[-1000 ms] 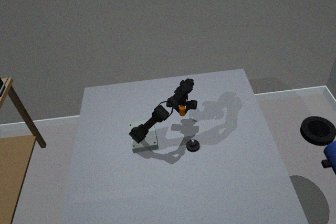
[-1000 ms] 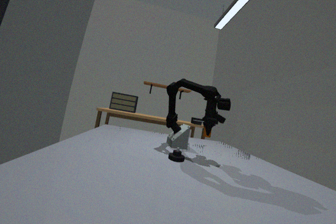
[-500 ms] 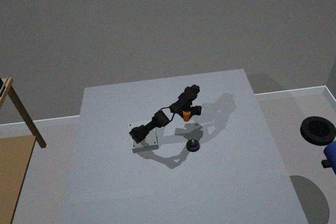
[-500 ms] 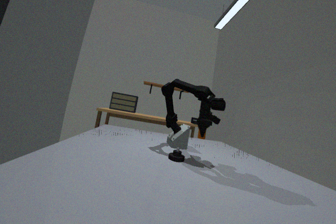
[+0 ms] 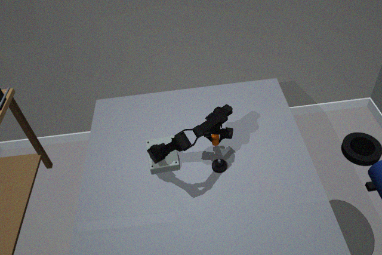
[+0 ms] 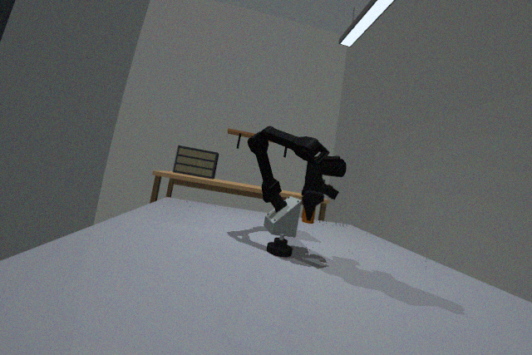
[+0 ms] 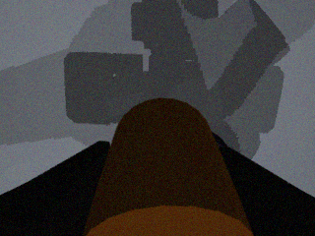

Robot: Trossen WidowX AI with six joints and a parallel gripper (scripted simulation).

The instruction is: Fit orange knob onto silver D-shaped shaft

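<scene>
Right now my gripper tip is 90 mm above the round black pedestal, 80 mm to the left of it and 20 mm short of it. From my gripper tip the other things lie so: orange knob 30 mm above.
</scene>
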